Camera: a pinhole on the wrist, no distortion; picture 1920 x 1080 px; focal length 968.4 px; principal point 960.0 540.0 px. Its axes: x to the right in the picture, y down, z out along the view. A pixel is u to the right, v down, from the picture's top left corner.
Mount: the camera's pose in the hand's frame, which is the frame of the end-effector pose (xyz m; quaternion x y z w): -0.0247 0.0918 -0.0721 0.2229 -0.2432 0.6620 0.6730
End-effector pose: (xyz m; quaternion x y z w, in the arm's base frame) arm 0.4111 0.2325 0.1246 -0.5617 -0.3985 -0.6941 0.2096
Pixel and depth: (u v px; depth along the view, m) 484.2 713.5 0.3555
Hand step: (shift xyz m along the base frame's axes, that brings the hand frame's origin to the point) -0.1083 0.2171 -0.1745
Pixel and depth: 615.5 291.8 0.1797
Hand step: -0.0386 0.0681 -0.0067
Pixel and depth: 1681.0 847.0 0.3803
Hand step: 0.3472 0.2428 -0.1018
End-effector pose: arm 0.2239 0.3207 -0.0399 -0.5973 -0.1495 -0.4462 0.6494
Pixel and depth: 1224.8 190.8 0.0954
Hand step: 0.0498 0.0092 -0.0238
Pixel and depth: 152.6 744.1 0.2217
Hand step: -0.1931 0.0397 0.0604
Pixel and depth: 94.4 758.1 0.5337
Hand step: -0.5391 0.1759 0.2837
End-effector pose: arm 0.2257 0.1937 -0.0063 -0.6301 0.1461 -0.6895 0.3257
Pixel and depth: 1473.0 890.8 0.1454
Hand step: 0.1014 0.0233 -0.0872
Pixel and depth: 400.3 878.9 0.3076
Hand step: -0.0099 0.2782 0.0428
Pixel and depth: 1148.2 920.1 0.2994
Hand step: 0.1756 0.1712 -0.0571
